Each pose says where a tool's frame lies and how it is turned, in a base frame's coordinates. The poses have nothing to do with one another.
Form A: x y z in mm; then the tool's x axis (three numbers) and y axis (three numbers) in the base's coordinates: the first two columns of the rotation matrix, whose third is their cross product.
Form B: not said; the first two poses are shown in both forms.
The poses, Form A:
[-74 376 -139 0.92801 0.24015 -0.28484 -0.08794 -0.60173 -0.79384]
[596 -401 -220 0.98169 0.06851 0.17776 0.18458 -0.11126 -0.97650]
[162 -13 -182 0.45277 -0.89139 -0.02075 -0.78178 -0.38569 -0.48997]
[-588 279 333 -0.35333 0.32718 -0.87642 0.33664 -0.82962 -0.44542]
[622 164 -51 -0.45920 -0.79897 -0.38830 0.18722 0.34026 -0.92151]
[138 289 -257 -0.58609 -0.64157 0.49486 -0.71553 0.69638 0.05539]
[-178 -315 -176 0.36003 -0.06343 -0.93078 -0.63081 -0.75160 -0.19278]
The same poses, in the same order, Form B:
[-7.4 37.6 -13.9 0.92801 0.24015 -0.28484 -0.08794 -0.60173 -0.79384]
[59.6 -40.1 -22.0 0.98169 0.06851 0.17776 0.18458 -0.11126 -0.97650]
[16.2 -1.3 -18.2 0.45277 -0.89139 -0.02075 -0.78178 -0.38569 -0.48997]
[-58.8 27.9 33.3 -0.35333 0.32718 -0.87642 0.33664 -0.82962 -0.44542]
[62.2 16.4 -5.1 -0.45920 -0.79897 -0.38830 0.18722 0.34026 -0.92151]
[13.8 28.9 -25.7 -0.58609 -0.64157 0.49486 -0.71553 0.69638 0.05539]
[-17.8 -31.5 -17.6 0.36003 -0.06343 -0.93078 -0.63081 -0.75160 -0.19278]

